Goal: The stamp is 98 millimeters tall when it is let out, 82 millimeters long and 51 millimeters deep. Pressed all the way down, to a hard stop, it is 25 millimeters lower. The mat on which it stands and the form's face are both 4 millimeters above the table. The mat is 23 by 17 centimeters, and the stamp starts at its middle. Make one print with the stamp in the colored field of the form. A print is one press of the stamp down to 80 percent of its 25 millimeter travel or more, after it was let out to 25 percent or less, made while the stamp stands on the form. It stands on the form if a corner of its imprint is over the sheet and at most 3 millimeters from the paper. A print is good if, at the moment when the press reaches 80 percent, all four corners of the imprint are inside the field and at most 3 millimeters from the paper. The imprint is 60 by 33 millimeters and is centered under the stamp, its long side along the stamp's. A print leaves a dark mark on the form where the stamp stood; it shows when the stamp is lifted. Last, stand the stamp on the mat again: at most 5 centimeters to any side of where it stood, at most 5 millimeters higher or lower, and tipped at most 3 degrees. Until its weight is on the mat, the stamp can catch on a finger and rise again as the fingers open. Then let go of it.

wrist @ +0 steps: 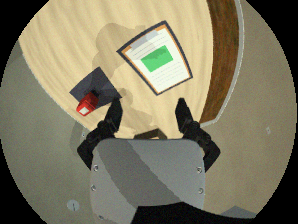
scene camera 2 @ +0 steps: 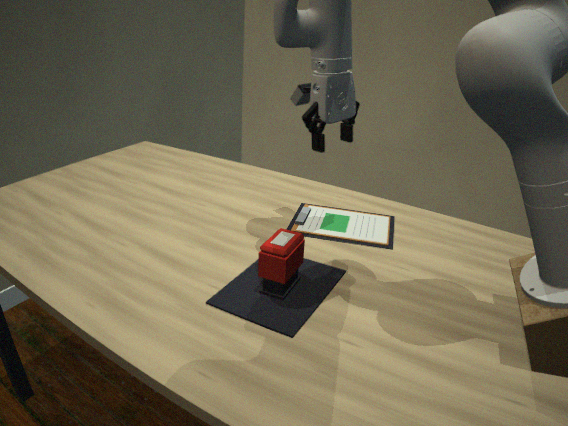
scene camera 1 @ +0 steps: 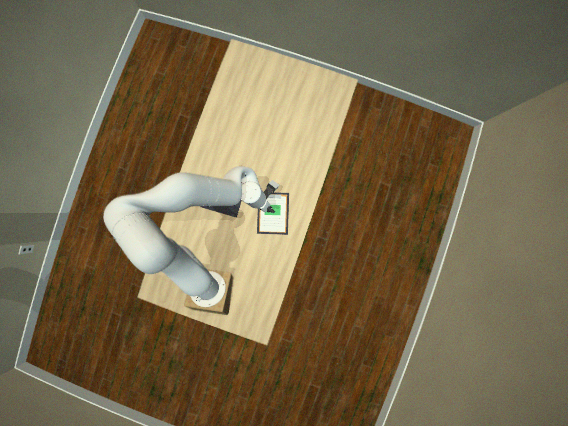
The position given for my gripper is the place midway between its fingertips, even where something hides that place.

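Observation:
My gripper (scene camera 2: 332, 146), also in the wrist view (wrist: 148, 104). A form (scene camera 2: 342, 225), also in the wrist view (wrist: 155, 54) and scene camera 1 (scene camera 1: 267, 223). A mat (scene camera 2: 241, 297), wrist view too (wrist: 97, 78).

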